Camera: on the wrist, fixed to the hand. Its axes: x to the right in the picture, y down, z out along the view.
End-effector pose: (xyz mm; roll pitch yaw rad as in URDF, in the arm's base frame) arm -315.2 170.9 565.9 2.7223 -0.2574 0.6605
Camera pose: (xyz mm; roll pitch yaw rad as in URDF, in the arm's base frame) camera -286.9 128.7 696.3 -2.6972 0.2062 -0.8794
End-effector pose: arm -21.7 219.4 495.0 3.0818 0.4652 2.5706
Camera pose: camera -32.5 335.8 572.0 2.7805 0.4886 0.6995
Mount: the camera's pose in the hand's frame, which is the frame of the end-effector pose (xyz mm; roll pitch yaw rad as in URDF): 29.8 98.0 -95.4 0.1696 -0.6263 1.5990
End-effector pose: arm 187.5 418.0 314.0 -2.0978 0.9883 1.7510
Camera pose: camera 319.7 427.6 268.9 1.6925 0.5564 -1.5078
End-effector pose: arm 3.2 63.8 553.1 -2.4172 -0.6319 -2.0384
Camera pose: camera -127.9 107.3 575.9 -1.6829 0.9286 -2.4111
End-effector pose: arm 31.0 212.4 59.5 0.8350 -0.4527 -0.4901
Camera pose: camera 115.6 322.0 80.3 -1.1735 -1.0837 2.4163
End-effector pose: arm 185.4 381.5 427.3 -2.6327 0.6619 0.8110
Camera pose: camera 312.4 323.4 437.0 2.2423 0.7768 -1.6980
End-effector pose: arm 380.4 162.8 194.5 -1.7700 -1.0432 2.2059
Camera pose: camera 422.8 295.5 181.4 -1.1449 0.4982 2.6970
